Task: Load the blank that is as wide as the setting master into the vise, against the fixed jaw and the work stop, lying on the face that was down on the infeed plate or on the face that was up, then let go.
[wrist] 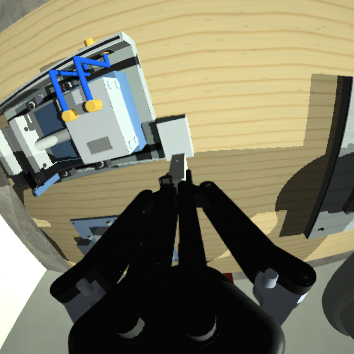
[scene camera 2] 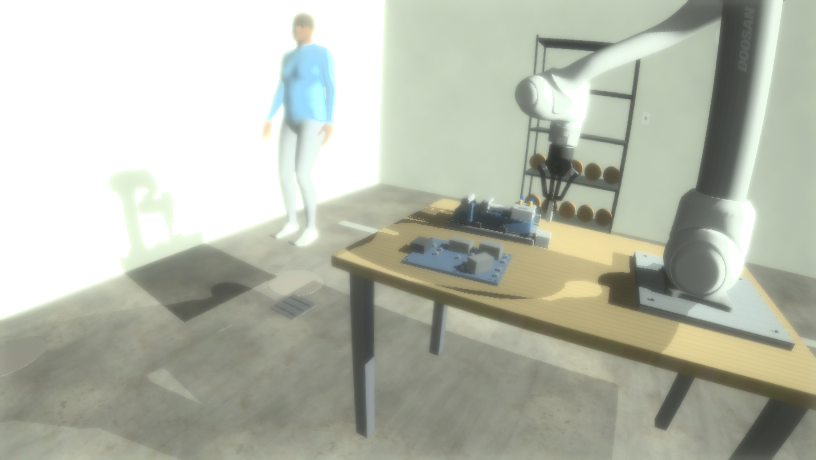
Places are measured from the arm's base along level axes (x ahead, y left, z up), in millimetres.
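Pixels of known places: gripper, fingertip midpoint: (wrist: 179,163) (scene camera 2: 548,220).
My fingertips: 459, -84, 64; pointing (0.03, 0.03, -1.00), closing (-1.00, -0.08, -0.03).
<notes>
Behind a point stands the place of what it marks, as x, y, z.
My gripper (scene camera 2: 549,214) @[459, -84, 64] (wrist: 179,163) @[459, -84, 64] is shut and empty, its fingertips together above the table beside the right end of the vise. A light grey block (scene camera 2: 542,238) @[464, -70, 8] (wrist: 175,137) @[465, -104, 15] lies by that end of the vise, just beyond the fingertips in the wrist view. The vise (scene camera 2: 522,212) @[548, -102, 67] (wrist: 102,122) @[540, -147, 75] has a grey box with blue hoses, a rod and pale upright jaw plates; no blank can be made out between them. The blue infeed plate (scene camera 2: 434,264) @[669, 254, -13] (wrist: 92,225) @[703, 108, -13] carries several grey blocks, including a larger-looking one (scene camera 2: 480,262) @[553, 232, 18] near its front. Their widths cannot be compared.
The vise stands at the back of the wooden table (scene camera 2: 562,268) @[371, 47, -21] (wrist: 240,100) @[361, -148, -21], behind the infeed plate. The robot's base plate (scene camera 2: 708,320) @[-14, 166, -1] (wrist: 332,212) @[114, 91, 1] is at the right. A person (scene camera 2: 308,85) stands on the floor beyond the table's left end. A shelf rack (scene camera 2: 632,91) stands behind.
</notes>
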